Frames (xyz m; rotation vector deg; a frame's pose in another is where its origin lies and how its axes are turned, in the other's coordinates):
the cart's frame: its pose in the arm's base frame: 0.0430 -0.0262 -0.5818 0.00 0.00 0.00
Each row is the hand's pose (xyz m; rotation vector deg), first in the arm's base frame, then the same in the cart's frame.
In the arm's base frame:
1: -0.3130 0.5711 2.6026 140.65 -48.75 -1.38
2: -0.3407 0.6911 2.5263 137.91 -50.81 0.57
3: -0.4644 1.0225 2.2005 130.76 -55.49 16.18
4: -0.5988 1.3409 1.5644 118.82 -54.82 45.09
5: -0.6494 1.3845 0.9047 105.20 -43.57 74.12
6: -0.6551 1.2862 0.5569 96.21 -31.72 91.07
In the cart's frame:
1: -0.3560 0.5973 3.1844 140.65 -48.75 -1.38
2: -0.3837 0.7173 3.1081 137.91 -50.81 0.57
3: -0.5074 1.0487 2.7823 130.76 -55.49 16.18
4: -0.6418 1.3671 2.1462 118.82 -54.82 45.09
5: -0.6924 1.4107 1.4865 105.20 -43.57 74.12
6: -0.6981 1.3124 1.1387 96.21 -31.72 91.07

